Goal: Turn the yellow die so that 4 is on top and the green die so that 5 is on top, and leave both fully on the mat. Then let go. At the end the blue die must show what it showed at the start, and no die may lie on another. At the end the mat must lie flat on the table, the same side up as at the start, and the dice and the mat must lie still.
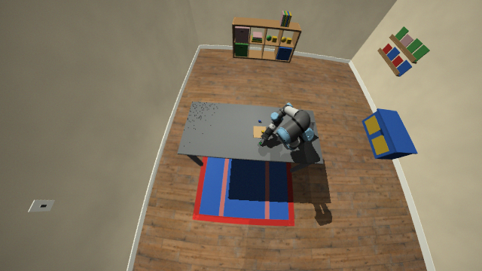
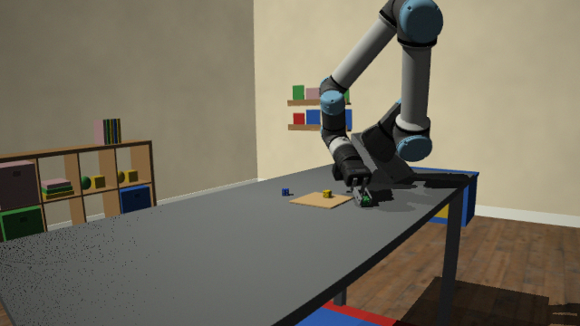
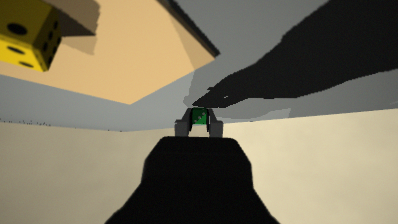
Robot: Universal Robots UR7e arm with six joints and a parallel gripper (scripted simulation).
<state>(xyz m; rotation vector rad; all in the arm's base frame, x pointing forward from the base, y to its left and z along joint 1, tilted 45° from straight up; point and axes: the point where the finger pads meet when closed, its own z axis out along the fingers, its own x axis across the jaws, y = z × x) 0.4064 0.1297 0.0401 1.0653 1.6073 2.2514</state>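
Right now my hand is 1 cm short of the green die, 1 cm to the right of it and 1 cm above it. Round my hand: yellow die 3 cm behind, 13 cm to the right, 1 cm below; then tan mat 13 cm to the right, 2 cm below; then blue die 1 cm behind, 27 cm to the right, 1 cm below.
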